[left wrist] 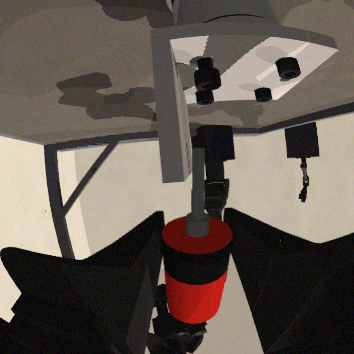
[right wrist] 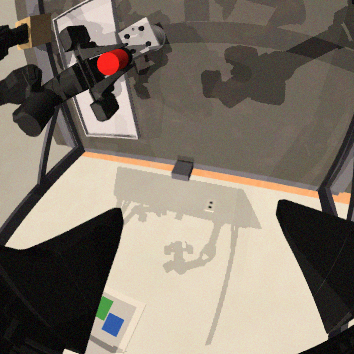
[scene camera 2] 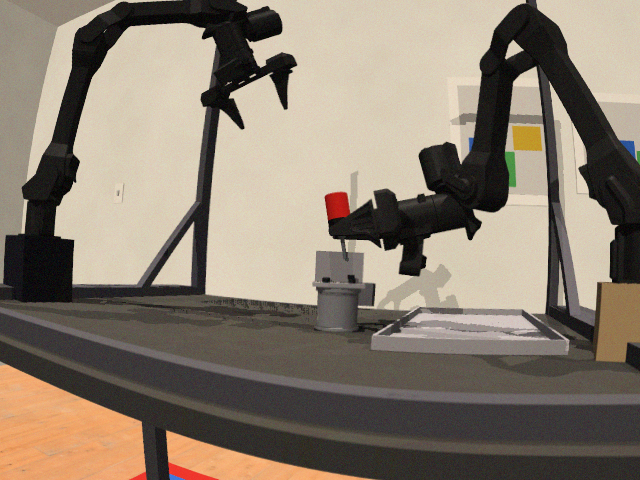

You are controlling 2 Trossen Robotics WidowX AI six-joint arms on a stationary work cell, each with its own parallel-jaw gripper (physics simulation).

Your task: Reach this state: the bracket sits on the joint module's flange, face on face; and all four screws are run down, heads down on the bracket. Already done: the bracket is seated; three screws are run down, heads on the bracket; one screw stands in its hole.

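Note:
The grey bracket sits on the joint module, its wall upright. In the left wrist view one black screw stands raised in its hole beside the wall; three screw heads sit low on the bracket. My left gripper is shut on the red-and-black screwdriver. Its shaft points down, slightly tilted, with the tip above the bracket's base and apart from the raised screw. My right gripper is open and empty, high at the left of the scene view.
A shallow white tray lies right of the joint module in the scene view. A tan block stands beyond it. Dark frame posts rise behind the table. The bracket's upright wall is close to the screwdriver shaft.

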